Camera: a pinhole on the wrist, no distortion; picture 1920 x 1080 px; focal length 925.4 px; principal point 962.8 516.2 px. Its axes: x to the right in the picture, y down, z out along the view. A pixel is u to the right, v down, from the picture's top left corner.
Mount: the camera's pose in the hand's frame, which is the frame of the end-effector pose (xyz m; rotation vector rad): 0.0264 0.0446 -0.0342 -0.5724 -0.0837 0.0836
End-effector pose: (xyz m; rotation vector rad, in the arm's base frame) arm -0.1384 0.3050 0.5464 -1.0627 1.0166 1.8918
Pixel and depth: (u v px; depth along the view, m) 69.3 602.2 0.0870
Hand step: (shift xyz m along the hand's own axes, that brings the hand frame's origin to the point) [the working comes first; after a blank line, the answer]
In the camera's frame: -0.0840 0.0081 0.0870

-0.0664 0.0895 0.0296
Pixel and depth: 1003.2 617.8 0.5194
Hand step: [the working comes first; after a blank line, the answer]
In the camera's frame: 0.0227 0.0570 0.5194

-0.0074 0.3736 0.3710
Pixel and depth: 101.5 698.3 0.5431
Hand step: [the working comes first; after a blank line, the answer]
In the camera's frame: -0.5055 0.1069 0.5431

-0.5371 0.3741 0.3343
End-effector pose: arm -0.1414 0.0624 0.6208 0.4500 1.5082 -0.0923
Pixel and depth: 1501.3 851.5 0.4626
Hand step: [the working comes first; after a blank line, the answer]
In the camera's frame: 0.2692 0.1676 0.4626

0.2371 0.4609 0.2770
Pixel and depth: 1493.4 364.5 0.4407
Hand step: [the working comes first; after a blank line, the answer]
In the camera's frame: 0.2527 -0.0722 0.4407

0.2363 0.2466 0.3882
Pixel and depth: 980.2 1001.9 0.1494
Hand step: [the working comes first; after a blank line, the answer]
In the camera's frame: 0.0028 0.0784 0.1494

0.0095 0.1908 0.0484
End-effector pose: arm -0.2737 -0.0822 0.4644 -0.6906 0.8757 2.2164
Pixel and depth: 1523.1 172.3 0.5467
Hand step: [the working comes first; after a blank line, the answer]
In the camera's frame: 0.3310 -0.2032 0.5467

0.3106 0.2019 0.5525
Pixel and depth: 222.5 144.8 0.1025
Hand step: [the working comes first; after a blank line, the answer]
In the camera's frame: -0.0820 -0.0411 0.1025

-0.0632 0.0568 0.0694
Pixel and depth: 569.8 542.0 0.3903
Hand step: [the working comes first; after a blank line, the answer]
In the camera's frame: -0.1658 0.0109 0.3903

-0.1787 0.2463 0.2775
